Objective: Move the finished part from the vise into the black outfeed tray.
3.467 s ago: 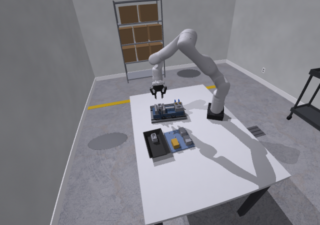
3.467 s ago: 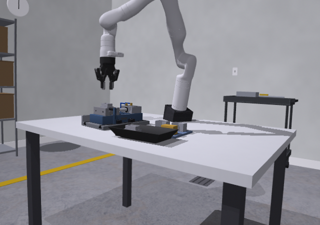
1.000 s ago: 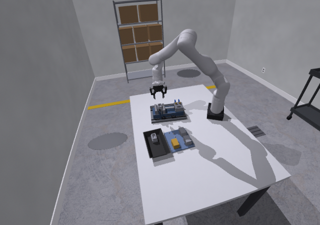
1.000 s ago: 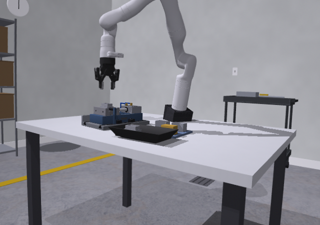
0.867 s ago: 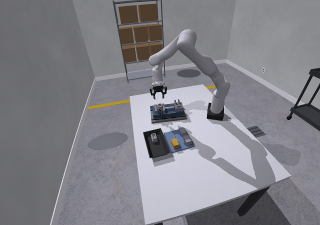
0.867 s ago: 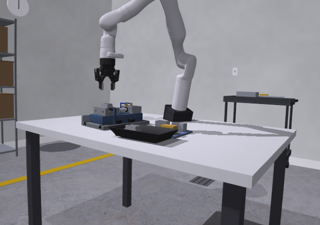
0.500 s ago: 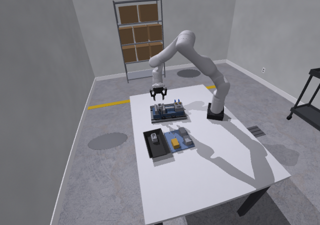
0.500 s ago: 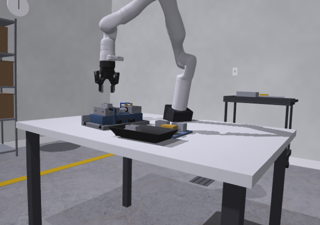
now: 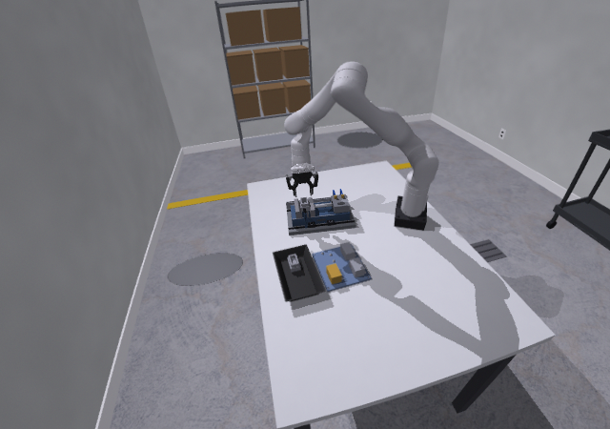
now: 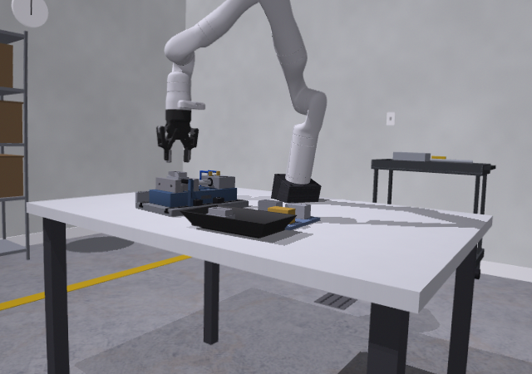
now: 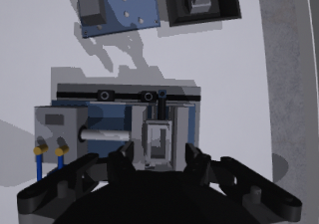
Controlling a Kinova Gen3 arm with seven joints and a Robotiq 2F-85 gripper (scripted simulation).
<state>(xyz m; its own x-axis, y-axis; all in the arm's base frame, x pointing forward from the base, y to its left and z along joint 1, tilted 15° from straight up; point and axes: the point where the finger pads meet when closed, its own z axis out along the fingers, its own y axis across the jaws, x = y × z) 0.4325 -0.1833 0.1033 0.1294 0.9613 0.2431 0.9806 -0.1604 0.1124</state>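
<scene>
Now: the blue vise 120 mm below my hand, 70 mm behind it and 10 mm to the left of it. From my hand the other things lie so: yellow block 360 mm to the left, 130 mm below, 20 mm behind; blue fixture plate 310 mm to the left, 150 mm below, 60 mm behind.
</scene>
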